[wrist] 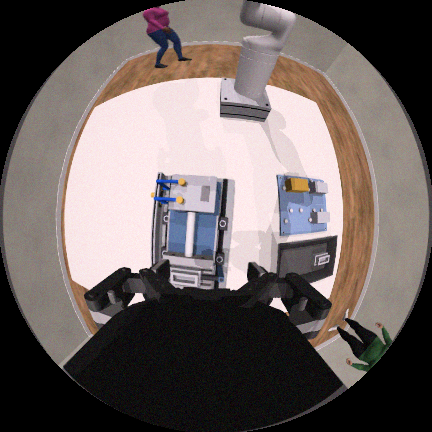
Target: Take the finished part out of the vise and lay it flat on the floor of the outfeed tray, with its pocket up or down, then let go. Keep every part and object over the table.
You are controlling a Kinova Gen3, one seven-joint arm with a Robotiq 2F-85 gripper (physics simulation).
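Places are measured from the arm's base along level axes (x back, y right, z up), in metres.
Pixels of known places: gripper, fingertip midpoint: (208, 269); arm's base, link origin: (248, 89).
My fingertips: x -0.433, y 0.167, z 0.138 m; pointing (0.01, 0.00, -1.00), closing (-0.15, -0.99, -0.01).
Ahead of a thing's pixels: the offset from my fingertips to its top centre. "spot": to the spot under its first point.
The vise @[dz -0.114, dx +0.016, dy +0.045 m] (202, 235) stands left of the view's middle, with blue surfaces, a pale rod and grey jaws. A silver part @[dz -0.098, dx -0.052, dy +0.057 m] (185, 278) with a rectangular pocket facing up sits at its near end, partly hidden by the gripper. The outfeed tray @[spot: dz -0.201, dx -0.099, dy -0.235 m] (295, 260) is dark and lies at the right. Another silver part @[dz -0.166, dx -0.113, dy -0.327 m] (322, 259) with a pocket lies on its floor near the right side. My gripper (208, 269) is open and empty, with its fingertips spread above the near end of the vise; the left fingertip appears close to the part's left side in the view.
A blue plate @[dz -0.205, dx +0.060, dy -0.291 m] (295, 220) with pegs, a yellow block @[dz -0.169, dx +0.116, dy -0.252 m] (297, 184) and grey blocks @[dz -0.169, dx +0.106, dy -0.341 m] (319, 187) @[dz -0.169, dx +0.017, dy -0.332 m] (320, 217) lies beyond the tray. Blue nozzles @[spot: dz -0.105, dx +0.131, dy +0.064 m] (167, 182) with yellow ends stick out at the vise's far left. The arm's base (244, 109) stands at the back. Two people stand beyond the table.
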